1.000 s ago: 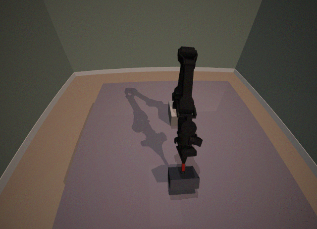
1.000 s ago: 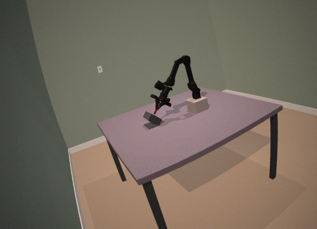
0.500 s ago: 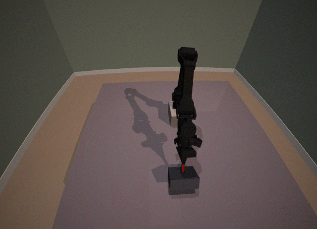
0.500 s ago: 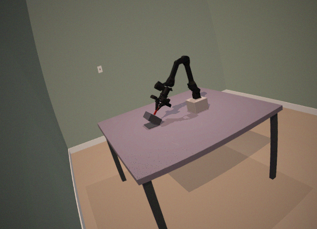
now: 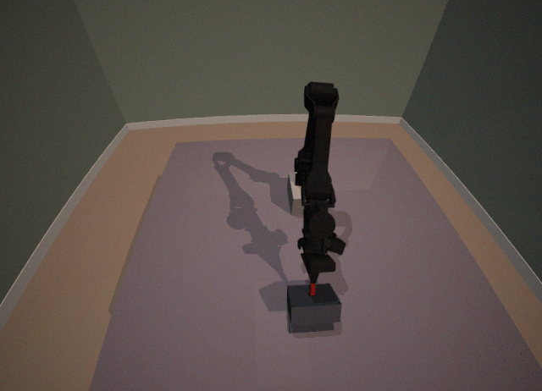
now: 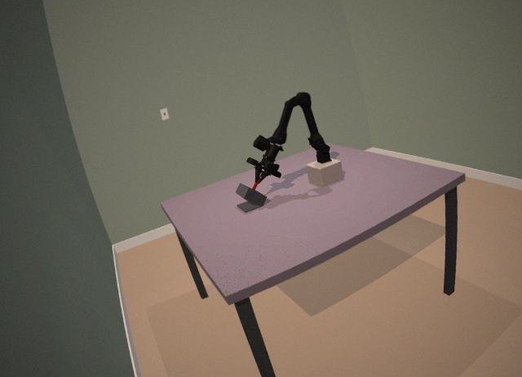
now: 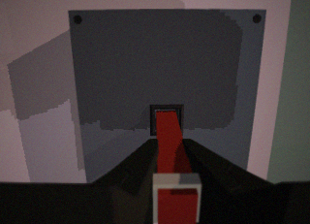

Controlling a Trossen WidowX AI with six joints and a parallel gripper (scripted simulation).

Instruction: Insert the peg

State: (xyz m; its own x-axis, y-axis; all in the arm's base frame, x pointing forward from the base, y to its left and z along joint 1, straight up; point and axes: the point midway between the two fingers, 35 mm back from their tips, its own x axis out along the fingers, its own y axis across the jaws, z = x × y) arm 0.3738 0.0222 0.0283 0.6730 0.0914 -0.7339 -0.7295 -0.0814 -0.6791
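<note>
The dark grey sloped panel lies 40 mm ahead of my gripper tip and 50 mm below it. From my gripper tip the other things lie so: red peg (10 mm behind, 10 mm above).
</note>
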